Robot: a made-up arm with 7 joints.
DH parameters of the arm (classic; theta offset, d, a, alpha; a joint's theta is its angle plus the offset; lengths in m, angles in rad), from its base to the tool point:
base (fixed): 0.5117 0 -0.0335 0
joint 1: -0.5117 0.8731 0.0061 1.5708
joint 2: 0 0.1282 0.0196 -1.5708
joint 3: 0 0.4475 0.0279 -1.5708
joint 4: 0 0.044 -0.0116 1.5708
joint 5: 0 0.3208 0.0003 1.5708
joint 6: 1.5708 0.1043 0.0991 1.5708
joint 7: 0 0.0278 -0.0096 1.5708
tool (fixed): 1.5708 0.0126 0 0
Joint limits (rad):
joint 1: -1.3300..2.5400
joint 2: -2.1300..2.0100
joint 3: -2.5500..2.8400
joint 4: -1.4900..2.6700
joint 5: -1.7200..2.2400
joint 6: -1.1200..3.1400
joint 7: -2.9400..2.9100
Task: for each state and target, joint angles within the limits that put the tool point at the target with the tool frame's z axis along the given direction. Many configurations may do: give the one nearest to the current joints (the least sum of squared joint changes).
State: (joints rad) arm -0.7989 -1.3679 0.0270 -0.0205 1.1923 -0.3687 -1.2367
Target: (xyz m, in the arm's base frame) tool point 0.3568 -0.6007 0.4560 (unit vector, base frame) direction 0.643 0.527 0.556
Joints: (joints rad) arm -0.6260 -1.6890 -0.4125 0.6419 0.7674 -0.4758 -0.4580
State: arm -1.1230 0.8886 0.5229 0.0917 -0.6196 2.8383 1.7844
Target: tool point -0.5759 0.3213 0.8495 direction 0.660 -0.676 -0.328
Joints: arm -0.8419 1.3451 0.4171 -0.4290 -0.7649 2.7016 1.8529
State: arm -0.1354 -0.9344 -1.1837 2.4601 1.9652 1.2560 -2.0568
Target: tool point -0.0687 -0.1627 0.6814 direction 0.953 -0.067 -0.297
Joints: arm -0.6430 -1.5773 -0.5689 2.5848 2.2400 0.7933 -1.6275
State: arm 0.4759 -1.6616 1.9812 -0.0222 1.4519 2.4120 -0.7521
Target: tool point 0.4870 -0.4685 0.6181 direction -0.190 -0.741 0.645
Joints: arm -0.3449 -1.8002 1.6811 -0.7426 1.0436 2.4381 -0.5631
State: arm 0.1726 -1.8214 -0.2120 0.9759 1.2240 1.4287 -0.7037
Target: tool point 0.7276 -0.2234 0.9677 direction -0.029 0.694 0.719
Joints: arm -0.0379 -0.9882 -0.0059 0.6952 1.3752 1.3189 -0.5883
